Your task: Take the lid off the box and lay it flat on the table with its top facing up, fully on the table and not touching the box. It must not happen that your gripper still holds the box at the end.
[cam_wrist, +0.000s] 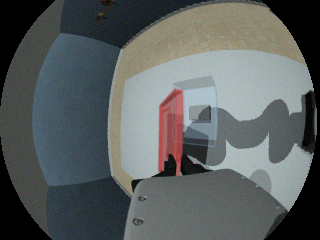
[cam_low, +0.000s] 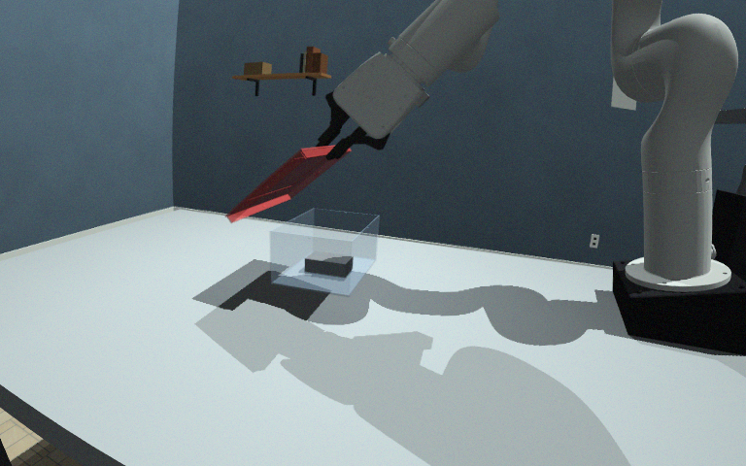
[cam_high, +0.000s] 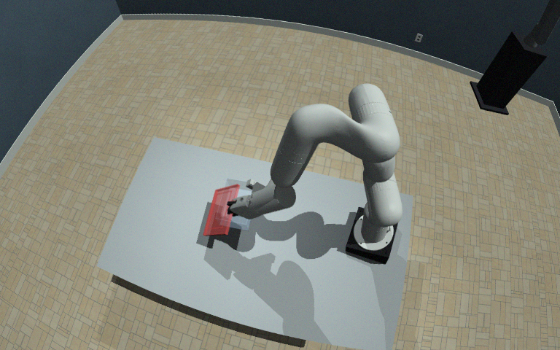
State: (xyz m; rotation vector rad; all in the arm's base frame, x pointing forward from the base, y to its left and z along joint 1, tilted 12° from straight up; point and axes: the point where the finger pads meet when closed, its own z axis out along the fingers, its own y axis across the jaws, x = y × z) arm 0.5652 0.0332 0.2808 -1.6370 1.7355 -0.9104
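My gripper is now 70 mm short of the red lid, 20 mm to the left of it and 60 mm above it. Also, from my hand: box: 30 mm ahead, 110 mm to the right, 200 mm below.
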